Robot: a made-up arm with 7 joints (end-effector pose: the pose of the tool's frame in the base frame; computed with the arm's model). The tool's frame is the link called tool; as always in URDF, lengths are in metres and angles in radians. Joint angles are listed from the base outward.
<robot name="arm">
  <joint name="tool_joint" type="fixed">
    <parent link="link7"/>
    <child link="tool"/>
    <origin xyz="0 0 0"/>
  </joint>
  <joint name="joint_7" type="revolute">
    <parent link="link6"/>
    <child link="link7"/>
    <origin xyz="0 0 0"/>
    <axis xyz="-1 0 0"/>
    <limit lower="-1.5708" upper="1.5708"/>
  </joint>
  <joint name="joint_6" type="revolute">
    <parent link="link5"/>
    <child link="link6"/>
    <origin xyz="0 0 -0.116"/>
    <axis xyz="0 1 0"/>
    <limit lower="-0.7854" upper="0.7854"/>
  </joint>
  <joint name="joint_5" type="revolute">
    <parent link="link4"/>
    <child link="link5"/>
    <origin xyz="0 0 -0.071"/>
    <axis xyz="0 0 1"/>
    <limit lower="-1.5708" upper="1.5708"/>
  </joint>
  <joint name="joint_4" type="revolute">
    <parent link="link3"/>
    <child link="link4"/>
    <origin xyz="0 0 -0.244"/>
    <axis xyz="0 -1 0"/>
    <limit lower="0" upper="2.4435"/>
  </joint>
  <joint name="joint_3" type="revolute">
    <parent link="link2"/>
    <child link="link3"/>
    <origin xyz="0 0 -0.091"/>
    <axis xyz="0 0 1"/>
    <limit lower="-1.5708" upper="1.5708"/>
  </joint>
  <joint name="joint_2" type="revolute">
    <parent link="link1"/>
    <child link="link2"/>
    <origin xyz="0 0.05 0"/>
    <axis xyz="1 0 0"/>
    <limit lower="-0.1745" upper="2"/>
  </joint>
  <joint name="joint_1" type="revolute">
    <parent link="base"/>
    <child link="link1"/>
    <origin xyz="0 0.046 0"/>
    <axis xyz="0 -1 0"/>
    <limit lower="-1.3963" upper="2"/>
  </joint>
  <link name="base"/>
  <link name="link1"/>
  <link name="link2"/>
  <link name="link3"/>
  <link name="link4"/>
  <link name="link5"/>
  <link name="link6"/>
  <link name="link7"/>
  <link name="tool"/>
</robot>
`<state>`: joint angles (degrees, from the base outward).
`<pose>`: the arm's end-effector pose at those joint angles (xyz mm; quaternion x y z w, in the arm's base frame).
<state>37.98 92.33 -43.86 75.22 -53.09 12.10 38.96</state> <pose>170.2 483.5 -6.2 0.5844 0.1351 -0.5833 0.5477</pose>
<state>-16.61 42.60 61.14 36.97 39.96 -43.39 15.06</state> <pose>-30.9 496.4 -293.3 0.4647 -0.7073 0.2659 0.4616</pose>
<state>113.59 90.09 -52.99 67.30 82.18 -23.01 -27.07</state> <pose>84.1 503.4 150.0 0.1592 -0.9142 0.3713 0.0315</pose>
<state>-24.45 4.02 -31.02 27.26 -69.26 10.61 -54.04</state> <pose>-141.4 87.1 -488.4 0.3020 -0.3457 -0.6766 0.5758</pose>
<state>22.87 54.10 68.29 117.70 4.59 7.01 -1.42</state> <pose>64.5 387.1 4.6 0.5868 -0.8012 0.1074 0.0478</pose>
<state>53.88 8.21 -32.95 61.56 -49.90 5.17 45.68</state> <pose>430.7 68.0 -143.5 0.2203 -0.4513 -0.6947 0.5149</pose>
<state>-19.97 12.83 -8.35 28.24 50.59 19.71 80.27</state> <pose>-85.1 194.4 -490.5 -0.6213 -0.1517 0.2953 0.7098</pose>
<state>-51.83 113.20 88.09 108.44 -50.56 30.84 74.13</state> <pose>217.2 279.7 163.2 0.6943 -0.1849 -0.5076 0.4754</pose>
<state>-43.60 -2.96 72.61 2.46 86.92 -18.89 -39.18</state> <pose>-357.9 76.7 -379.3 -0.5329 -0.3229 -0.7821 0.0065</pose>
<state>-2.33 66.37 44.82 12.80 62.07 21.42 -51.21</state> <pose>22.0 581.7 -181.7 0.4452 -0.0921 0.7658 0.4549</pose>
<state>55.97 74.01 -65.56 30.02 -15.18 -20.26 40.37</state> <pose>203.0 550.2 -90.3 0.2835 -0.0662 -0.5581 0.7770</pose>
